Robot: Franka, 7 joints.
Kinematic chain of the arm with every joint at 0, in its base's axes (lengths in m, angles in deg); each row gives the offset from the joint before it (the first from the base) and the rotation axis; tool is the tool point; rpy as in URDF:
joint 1: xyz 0 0 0.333 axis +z
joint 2: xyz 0 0 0 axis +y
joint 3: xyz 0 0 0.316 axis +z
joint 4: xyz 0.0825 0 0 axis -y
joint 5: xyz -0.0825 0 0.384 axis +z
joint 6: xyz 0 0 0 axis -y
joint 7: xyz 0.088 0 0 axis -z
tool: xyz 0 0 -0.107 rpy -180 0 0
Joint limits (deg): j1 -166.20..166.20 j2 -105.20..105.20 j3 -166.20..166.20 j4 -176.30..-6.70 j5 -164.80..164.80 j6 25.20..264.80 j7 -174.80..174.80
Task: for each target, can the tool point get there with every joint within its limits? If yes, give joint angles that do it. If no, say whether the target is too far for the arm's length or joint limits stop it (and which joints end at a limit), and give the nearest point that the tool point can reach.
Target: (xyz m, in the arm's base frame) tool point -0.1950 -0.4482 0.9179
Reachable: yes | joints -17.89 -24.29 -74.48 -65.17 -131.05 175.34 -71.81
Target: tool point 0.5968 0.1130 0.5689
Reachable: yes | joints 132.13 -18.28 -102.16 -99.02 -89.33 86.37 53.17
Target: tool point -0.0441 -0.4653 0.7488
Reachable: yes | joints 11.14 -78.13 -48.78 -104.98 -11.33 119.50 86.84
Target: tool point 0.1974 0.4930 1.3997
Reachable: no: too far | nearest point 0.1421 0.3549 1.1010 | short by 0.334 m
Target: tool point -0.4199 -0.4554 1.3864
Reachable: no: too far | nearest point -0.2948 -0.3197 1.0725 | short by 0.364 m
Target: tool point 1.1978 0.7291 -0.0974
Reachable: no: too far | nearest point 0.7006 0.4264 0.0813 | short by 0.609 m
